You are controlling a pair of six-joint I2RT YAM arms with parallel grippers.
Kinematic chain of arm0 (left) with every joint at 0, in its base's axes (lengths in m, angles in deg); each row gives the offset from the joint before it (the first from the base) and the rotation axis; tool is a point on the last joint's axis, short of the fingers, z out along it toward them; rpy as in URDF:
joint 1: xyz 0 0 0.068 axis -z
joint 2: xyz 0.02 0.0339 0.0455 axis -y
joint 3: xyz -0.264 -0.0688 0 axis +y
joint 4: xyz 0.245 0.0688 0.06 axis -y
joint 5: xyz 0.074 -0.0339 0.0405 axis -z
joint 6: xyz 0.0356 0 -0.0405 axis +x
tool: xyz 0 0 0 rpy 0 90 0
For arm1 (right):
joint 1: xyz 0 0 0.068 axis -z
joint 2: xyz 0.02 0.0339 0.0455 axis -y
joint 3: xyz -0.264 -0.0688 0 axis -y
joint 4: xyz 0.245 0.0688 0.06 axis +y
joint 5: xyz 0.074 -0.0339 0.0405 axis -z
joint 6: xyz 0.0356 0 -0.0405 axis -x
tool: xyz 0 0 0 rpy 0 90 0
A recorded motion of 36 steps. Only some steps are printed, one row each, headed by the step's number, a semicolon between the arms.
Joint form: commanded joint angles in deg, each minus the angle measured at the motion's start. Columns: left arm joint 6, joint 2, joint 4, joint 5, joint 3, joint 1; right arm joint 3, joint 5, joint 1, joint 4, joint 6, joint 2.
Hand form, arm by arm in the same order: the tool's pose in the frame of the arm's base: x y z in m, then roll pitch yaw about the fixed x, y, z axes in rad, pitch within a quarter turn. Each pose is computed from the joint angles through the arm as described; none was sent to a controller.
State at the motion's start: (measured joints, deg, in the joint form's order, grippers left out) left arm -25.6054 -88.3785 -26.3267 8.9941 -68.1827 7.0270; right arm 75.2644 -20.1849 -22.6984 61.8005 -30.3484 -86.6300
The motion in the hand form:
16: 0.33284 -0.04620 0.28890 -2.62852 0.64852 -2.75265; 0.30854 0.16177 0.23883 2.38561 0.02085 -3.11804
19: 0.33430 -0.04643 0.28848 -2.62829 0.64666 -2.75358; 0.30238 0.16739 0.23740 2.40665 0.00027 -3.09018
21: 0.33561 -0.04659 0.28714 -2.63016 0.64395 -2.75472; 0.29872 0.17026 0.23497 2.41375 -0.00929 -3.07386
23: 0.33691 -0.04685 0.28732 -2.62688 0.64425 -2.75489; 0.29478 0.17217 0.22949 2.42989 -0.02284 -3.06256
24: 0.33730 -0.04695 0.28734 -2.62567 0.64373 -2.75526; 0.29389 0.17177 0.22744 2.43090 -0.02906 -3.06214
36: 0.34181 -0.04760 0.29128 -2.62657 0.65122 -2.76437; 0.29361 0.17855 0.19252 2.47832 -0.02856 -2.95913
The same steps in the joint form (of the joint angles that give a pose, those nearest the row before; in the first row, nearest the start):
16: 2.40 1.28 -2.15 0.94 -2.57 -0.17; 1.02 -18.67 -1.29 -15.66 0.73 -12.60
19: 2.40 0.93 -2.15 1.02 -2.83 -0.17; 1.11 -18.13 -2.61 -13.73 1.34 -12.69
21: 2.40 0.58 -2.06 1.02 -2.92 -0.17; 0.68 -18.05 -3.31 -13.29 1.70 -12.69
23: 2.40 0.31 -1.98 1.20 -3.18 -0.17; -0.29 -17.52 -3.93 -13.11 1.96 -12.77
24: 2.40 0.23 -1.97 1.29 -3.27 -0.17; -0.73 -17.61 -3.93 -13.20 1.96 -12.77
36: 2.93 -0.66 -2.50 1.47 -4.94 -0.17; -3.19 -16.29 -5.08 -14.95 8.63 -16.99

